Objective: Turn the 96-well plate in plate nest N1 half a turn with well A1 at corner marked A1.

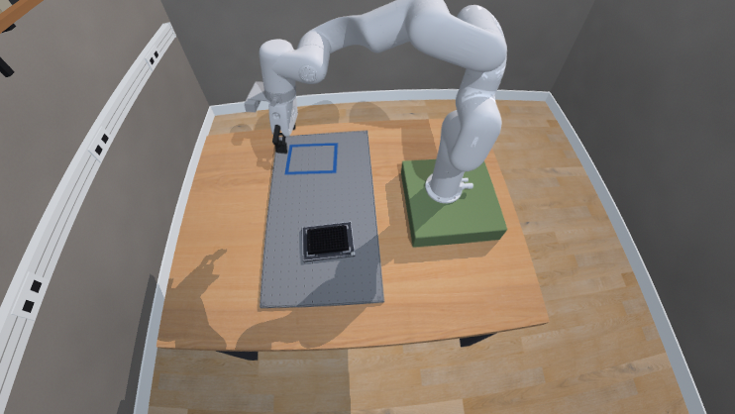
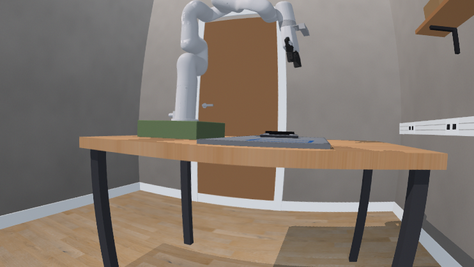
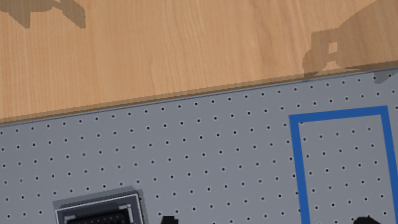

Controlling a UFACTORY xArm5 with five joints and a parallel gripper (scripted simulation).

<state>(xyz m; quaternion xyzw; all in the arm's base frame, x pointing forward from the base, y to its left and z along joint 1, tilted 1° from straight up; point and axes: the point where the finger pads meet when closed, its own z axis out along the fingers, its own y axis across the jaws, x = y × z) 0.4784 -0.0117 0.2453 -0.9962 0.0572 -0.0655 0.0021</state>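
The black 96-well plate is 9 cm behind my hand, 17 cm to the left of it and 28 cm below it. Also, from my hand: plate nest N1 (9 cm behind, 17 cm to the left, 29 cm below).
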